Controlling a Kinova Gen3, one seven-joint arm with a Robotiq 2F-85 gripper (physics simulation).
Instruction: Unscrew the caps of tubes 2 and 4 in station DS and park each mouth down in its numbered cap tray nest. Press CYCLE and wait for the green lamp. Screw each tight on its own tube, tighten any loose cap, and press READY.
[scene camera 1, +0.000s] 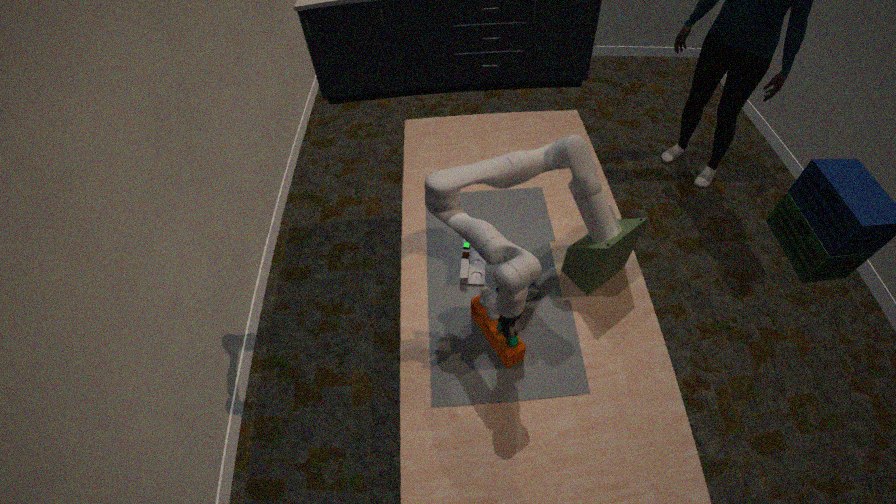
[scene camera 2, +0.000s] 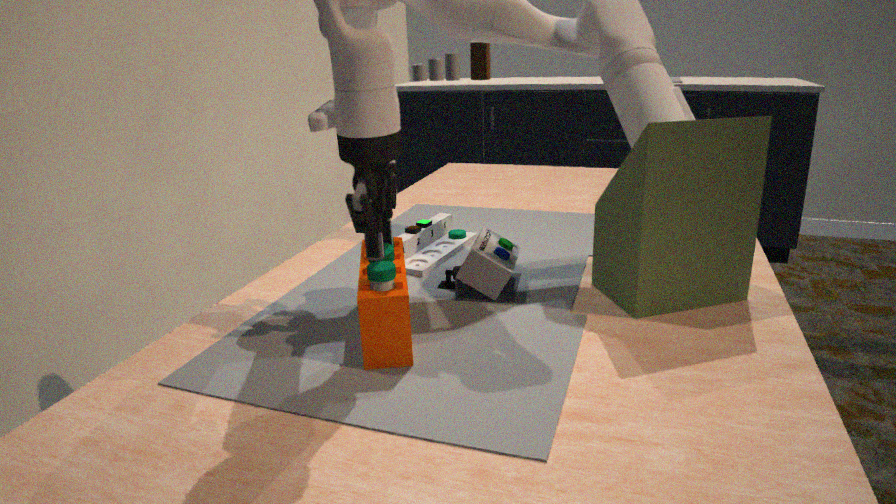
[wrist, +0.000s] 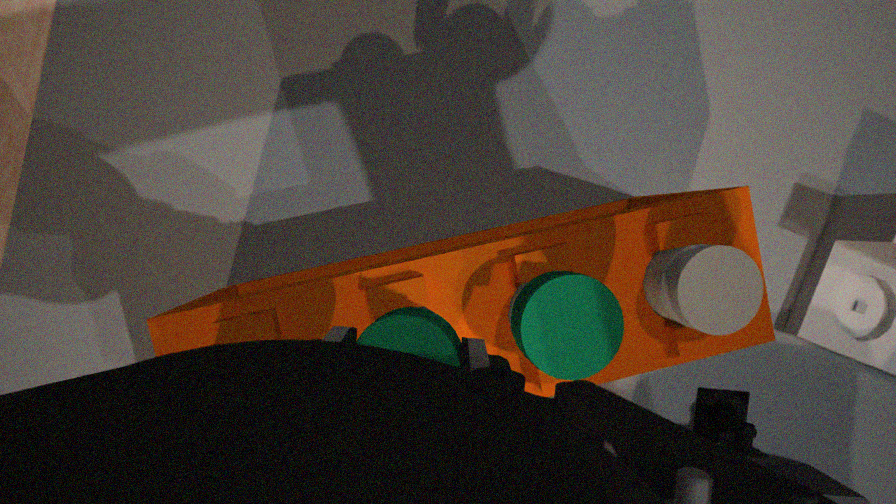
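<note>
The orange tube rack (scene camera 2: 383, 307) stands on the grey mat; it also shows in the overhead view (scene camera 1: 496, 330). My gripper (scene camera 2: 374, 249) points straight down, with its fingers on both sides of a green cap (wrist: 410, 333) seated on the second tube from the near end. It appears shut on that cap. A green-capped tube (scene camera 2: 380, 270) stands in front of it. In the wrist view another green cap (wrist: 567, 324) sits beside the gripped one, then an uncapped grey tube (wrist: 704, 288). The white cap tray (scene camera 2: 432, 252) holds one green cap (scene camera 2: 457, 233). A lamp (scene camera 2: 424, 221) glows green.
A tilted grey button box (scene camera 2: 488, 263) with a green and a blue button sits right of the tray. The arm's green base block (scene camera 2: 679, 213) stands at the right. A dark cabinet (scene camera 1: 448, 43) is behind the table and a person (scene camera 1: 729, 81) stands at the back right.
</note>
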